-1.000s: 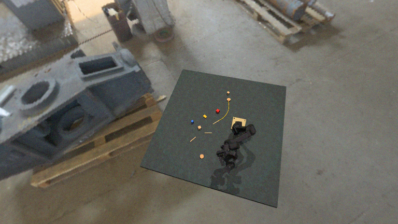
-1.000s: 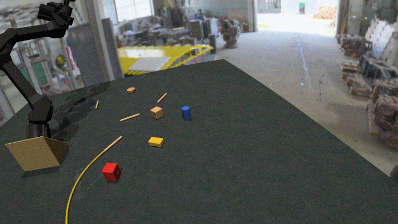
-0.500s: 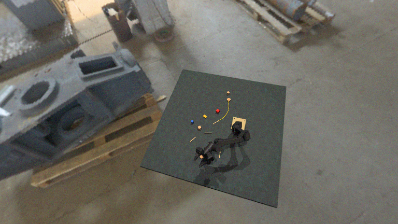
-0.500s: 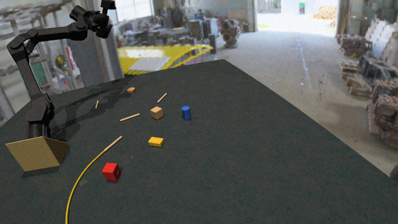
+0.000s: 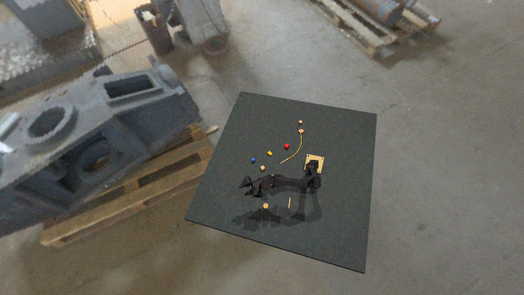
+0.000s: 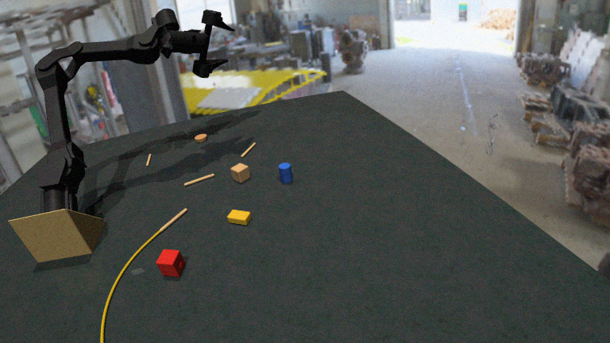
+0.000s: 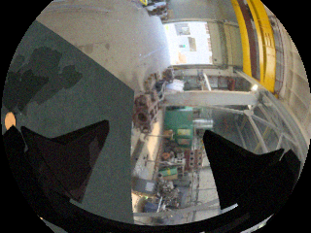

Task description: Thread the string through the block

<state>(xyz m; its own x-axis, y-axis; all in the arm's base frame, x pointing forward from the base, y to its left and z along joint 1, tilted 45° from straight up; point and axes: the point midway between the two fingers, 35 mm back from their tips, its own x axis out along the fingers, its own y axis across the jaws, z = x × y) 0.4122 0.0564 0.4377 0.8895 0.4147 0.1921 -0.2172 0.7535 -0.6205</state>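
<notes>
Right now my gripper tip is 52 cm to the left of the red block, 25 cm above it and 24 cm past it. From my gripper tip the other things lie so: blue cylinder (36 cm to the right, 25 cm below, 1 cm ahead); tan wooden cube (30 cm to the right, 25 cm below, 7 cm behind); yellow block (44 cm to the right, 26 cm below, 11 cm behind).
</notes>
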